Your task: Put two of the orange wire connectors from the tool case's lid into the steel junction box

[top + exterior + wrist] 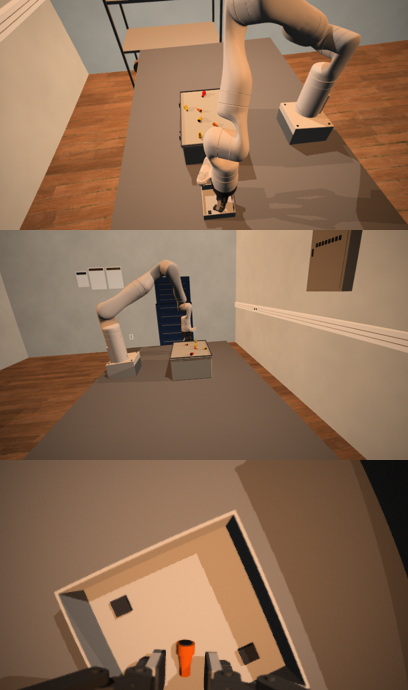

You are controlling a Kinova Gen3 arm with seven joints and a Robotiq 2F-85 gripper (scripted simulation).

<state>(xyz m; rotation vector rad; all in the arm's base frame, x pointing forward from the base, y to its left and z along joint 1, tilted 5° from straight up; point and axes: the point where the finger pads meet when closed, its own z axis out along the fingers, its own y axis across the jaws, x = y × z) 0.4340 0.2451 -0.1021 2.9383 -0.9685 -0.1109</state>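
The tool case lies 310 mm to the right of my hand, 70 mm above it and 30 mm behind it. From my hand the other things lie so: red connector 430 mm to the right, 110 mm above, 50 mm behind.
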